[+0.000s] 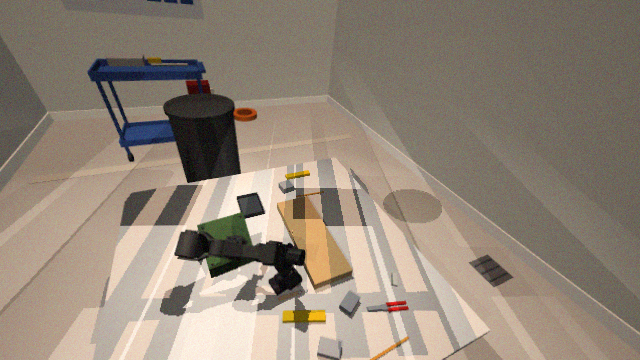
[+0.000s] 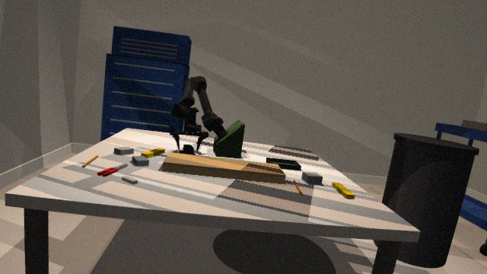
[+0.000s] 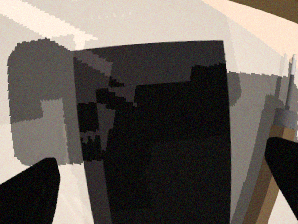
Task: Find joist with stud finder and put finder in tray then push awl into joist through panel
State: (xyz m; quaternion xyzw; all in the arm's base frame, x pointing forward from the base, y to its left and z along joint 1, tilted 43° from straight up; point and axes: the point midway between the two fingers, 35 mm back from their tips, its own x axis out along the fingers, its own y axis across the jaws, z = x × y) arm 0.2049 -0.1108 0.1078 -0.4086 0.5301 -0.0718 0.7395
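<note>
Right now the stud finder is 20 mm behind my gripper tip, 10 mm to the right of it and 10 mm above it. The rest, counted from my gripper tip: awl (20 mm ahead, 70 mm to the right, 30 mm below); black tray (100 mm behind, 490 mm to the left, 20 mm below).
</note>
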